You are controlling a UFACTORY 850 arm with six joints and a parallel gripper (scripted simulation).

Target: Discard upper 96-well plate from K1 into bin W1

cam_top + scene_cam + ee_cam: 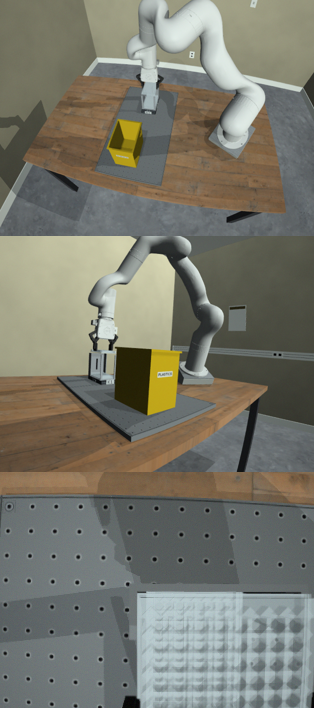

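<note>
Now: hand 390 mm to the right of the plastics bin W1, 70 mm above it and 10 mm past it. From my hand the other things lie so: white 96-well plate (10 mm below); then grey rack post (80 mm below, 60 mm to the right, 40 mm behind).
</note>
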